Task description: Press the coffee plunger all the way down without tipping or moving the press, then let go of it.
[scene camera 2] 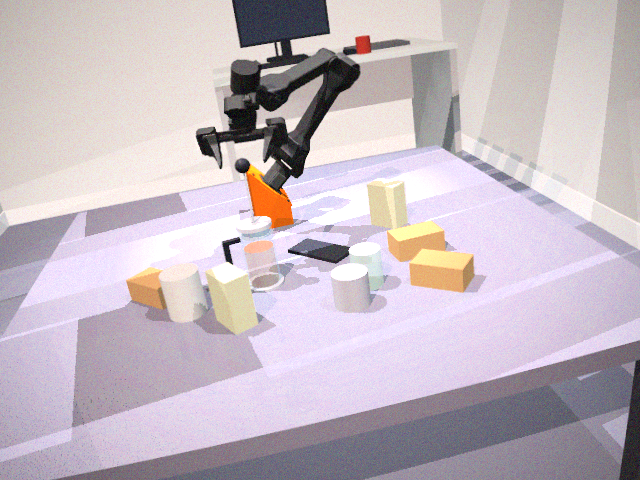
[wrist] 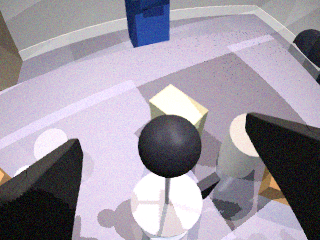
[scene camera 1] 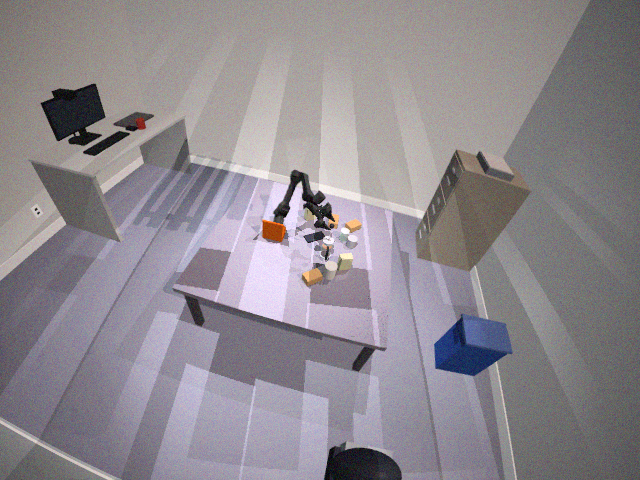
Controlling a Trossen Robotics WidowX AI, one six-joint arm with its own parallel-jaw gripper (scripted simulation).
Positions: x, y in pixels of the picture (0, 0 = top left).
Labels:
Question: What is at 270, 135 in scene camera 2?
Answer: My gripper.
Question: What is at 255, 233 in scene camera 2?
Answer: A glass coffee press.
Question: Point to a pale cylinder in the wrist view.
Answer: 237, 157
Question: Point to a cream box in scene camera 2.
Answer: At 387, 198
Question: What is my gripper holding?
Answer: Nothing.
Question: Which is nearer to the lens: the cream box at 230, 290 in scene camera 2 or the dark flat plate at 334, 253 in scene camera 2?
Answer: The cream box.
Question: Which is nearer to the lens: the pale cylinder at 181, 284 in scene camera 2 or the dark flat plate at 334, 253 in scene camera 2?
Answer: The pale cylinder.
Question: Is my gripper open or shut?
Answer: Open.

